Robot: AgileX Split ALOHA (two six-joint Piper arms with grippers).
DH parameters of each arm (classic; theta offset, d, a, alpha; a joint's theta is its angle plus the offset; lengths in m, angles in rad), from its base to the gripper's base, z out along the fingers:
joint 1: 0 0.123 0 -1.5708
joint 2: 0.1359 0 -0.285 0
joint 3: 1.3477 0 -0.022 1.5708
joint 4: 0 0.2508 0 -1.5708
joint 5: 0 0 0.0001 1.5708
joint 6: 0 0.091 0 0
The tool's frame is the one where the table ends.
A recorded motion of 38 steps. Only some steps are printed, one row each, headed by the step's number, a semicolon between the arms.
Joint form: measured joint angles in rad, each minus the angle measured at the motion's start. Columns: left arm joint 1, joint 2, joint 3, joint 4, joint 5, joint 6; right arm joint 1, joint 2, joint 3, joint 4, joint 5, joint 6.
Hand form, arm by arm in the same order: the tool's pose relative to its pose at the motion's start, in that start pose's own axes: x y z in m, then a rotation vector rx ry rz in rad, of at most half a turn. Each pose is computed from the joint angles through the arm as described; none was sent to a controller.
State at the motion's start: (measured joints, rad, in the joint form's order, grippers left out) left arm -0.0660 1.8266 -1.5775 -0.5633 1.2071 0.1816; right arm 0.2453 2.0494 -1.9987 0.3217 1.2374 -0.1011
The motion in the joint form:
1: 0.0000 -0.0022 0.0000 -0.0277 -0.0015 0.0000; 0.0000 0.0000 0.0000 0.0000 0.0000 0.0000
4: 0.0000 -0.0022 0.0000 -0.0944 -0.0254 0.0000; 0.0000 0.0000 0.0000 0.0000 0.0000 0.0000
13: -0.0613 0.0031 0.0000 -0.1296 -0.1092 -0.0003; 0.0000 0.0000 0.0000 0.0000 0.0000 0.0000
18: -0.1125 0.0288 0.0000 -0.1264 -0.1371 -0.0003; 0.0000 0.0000 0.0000 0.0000 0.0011 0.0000
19: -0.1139 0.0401 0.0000 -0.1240 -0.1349 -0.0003; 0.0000 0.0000 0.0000 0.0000 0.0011 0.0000
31: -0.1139 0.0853 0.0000 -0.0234 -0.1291 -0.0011; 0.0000 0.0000 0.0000 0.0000 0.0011 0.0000
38: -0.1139 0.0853 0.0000 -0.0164 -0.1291 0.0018; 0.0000 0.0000 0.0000 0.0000 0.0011 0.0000
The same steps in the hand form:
1: -0.0004 -0.0027 -0.0008 0.0253 -0.0080 -0.0088; 0.0000 0.0000 0.0000 0.0000 0.0000 0.0000
4: -0.0037 -0.0078 -0.0012 0.0819 -0.0427 -0.0335; 0.0000 0.0000 0.0000 0.0000 0.0000 0.0000
13: -0.0075 -0.0288 0.0110 0.1135 -0.0930 -0.0058; 0.0000 0.0000 0.0000 0.0000 0.0000 0.0000
18: -0.0068 -0.0407 0.0295 0.1164 -0.0708 0.0213; 0.0001 0.0000 0.0000 -0.0001 0.0011 0.0000
19: -0.0072 -0.0388 0.0341 0.1133 -0.0580 0.0178; 0.0001 0.0000 0.0000 -0.0001 0.0011 0.0000
31: -0.0076 -0.0221 0.0517 0.0201 -0.0005 0.0418; 0.0001 0.0000 0.0000 -0.0001 0.0011 0.0000
38: -0.0075 -0.0215 0.0517 0.0140 0.0004 0.0480; 0.0001 0.0000 0.0000 -0.0001 0.0011 0.0000

